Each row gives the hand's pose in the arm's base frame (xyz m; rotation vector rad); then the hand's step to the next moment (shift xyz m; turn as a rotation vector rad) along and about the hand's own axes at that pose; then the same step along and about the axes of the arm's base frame.
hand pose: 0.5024 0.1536 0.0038 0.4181 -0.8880 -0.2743
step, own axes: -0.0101 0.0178 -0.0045 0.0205 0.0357 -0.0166
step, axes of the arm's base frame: -0.0015 0.0209 -0.0013 0.0277 0.0274 0.0213
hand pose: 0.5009 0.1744 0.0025 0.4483 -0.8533 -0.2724
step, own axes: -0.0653 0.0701 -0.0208 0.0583 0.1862 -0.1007
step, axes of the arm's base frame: -0.0214 0.0933 -0.0212 0.1246 0.1663 0.0710
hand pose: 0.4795 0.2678 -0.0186 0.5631 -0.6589 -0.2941
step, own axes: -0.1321 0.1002 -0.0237 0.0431 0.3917 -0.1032
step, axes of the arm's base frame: -0.0765 0.1473 -0.0227 0.1315 0.3406 0.1806
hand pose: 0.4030 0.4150 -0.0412 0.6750 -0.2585 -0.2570
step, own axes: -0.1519 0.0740 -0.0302 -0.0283 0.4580 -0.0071
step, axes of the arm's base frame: -0.1217 0.1211 0.0019 0.0442 0.3573 0.2846
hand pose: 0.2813 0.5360 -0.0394 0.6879 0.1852 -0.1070
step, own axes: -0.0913 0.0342 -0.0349 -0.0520 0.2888 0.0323
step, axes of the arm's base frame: -0.0886 0.0520 0.0135 -0.0006 0.2031 0.2143
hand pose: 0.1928 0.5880 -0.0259 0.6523 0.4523 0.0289
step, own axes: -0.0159 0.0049 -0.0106 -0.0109 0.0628 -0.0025
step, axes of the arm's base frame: -0.0182 0.0074 0.0018 -0.0037 0.0497 0.0398
